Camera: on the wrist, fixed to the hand. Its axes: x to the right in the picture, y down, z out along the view.
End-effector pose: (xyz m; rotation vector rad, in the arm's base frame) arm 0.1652 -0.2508 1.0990 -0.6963 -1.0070 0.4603
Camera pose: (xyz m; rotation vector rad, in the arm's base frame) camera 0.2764 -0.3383 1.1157 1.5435 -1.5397 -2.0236
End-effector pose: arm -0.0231 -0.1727 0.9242 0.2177 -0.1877 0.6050
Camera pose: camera 0.0397 -0.2005 0.7993 0.4746 -0.3814 -2.5503
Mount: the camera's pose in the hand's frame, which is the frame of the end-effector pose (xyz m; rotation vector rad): 0.0060 -0.0771 -0.1197 -0.0296 0.8189 3.0229
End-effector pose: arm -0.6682 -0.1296 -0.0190 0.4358 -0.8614 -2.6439
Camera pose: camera -0.6441 -0.1341 -0.1594 -0.1007 -0.1968 0.3826
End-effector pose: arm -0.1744 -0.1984 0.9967 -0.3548 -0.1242 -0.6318
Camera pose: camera -0.2149 -0.3027 0.9085 0.0329 1.0899 2.2463
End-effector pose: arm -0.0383 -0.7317 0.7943 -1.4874 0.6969 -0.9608
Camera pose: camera -0.1470 -0.7845 0.8698 1.0188 2.0318 1.0396
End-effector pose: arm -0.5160 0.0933 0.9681 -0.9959 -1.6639 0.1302
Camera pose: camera -0.4563 0.0005 1.0583 -2.0460 1.6036 1.2409
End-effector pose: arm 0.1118 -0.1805 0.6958 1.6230 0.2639 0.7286
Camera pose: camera 0.0636 -0.0653 0.6272 -0.0667 1.3666 -2.0641
